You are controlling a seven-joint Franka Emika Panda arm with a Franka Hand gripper.
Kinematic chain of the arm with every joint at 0, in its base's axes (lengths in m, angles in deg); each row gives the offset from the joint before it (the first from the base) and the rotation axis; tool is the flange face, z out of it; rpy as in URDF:
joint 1: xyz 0 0 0.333 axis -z
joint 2: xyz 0 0 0 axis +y
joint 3: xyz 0 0 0.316 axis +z
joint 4: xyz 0.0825 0 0 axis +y
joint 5: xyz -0.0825 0 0.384 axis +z
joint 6: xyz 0 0 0 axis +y
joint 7: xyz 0.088 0 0 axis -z
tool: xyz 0 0 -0.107 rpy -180 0 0
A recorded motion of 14 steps. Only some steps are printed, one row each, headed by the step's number.
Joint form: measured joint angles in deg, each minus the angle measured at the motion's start. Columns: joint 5, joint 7, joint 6, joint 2, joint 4, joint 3, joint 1.
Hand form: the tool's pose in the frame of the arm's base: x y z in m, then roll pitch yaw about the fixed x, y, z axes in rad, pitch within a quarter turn. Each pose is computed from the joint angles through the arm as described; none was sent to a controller.
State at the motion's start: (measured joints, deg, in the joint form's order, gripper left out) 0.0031 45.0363 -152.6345 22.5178 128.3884 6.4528 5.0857
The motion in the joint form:
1: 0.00 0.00 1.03 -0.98 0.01 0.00 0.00
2: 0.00 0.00 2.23 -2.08 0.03 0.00 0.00
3: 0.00 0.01 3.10 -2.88 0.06 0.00 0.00
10: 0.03 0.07 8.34 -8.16 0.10 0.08 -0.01
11: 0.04 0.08 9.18 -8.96 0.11 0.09 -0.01
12: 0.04 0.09 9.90 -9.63 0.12 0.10 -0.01
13: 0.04 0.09 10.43 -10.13 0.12 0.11 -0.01
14: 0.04 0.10 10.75 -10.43 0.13 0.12 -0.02
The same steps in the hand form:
1: 0.5477 0.0142 0.2025 -3.0903 0.0071 -0.7705
2: 0.5478 0.0140 0.2110 -3.0933 0.0072 -0.7696
3: 0.5477 0.0139 0.2170 -3.0956 0.0075 -0.7692
10: 0.5466 0.0141 0.2586 -3.1024 0.0013 -0.7662
11: 0.5460 0.0141 0.2648 -3.1041 0.0010 -0.7659
12: 0.5454 0.0141 0.2699 -3.1058 0.0009 -0.7656
13: 0.5449 0.0142 0.2738 -3.1068 0.0006 -0.7652
14: 0.5446 0.0143 0.2761 -3.1076 0.0007 -0.7649

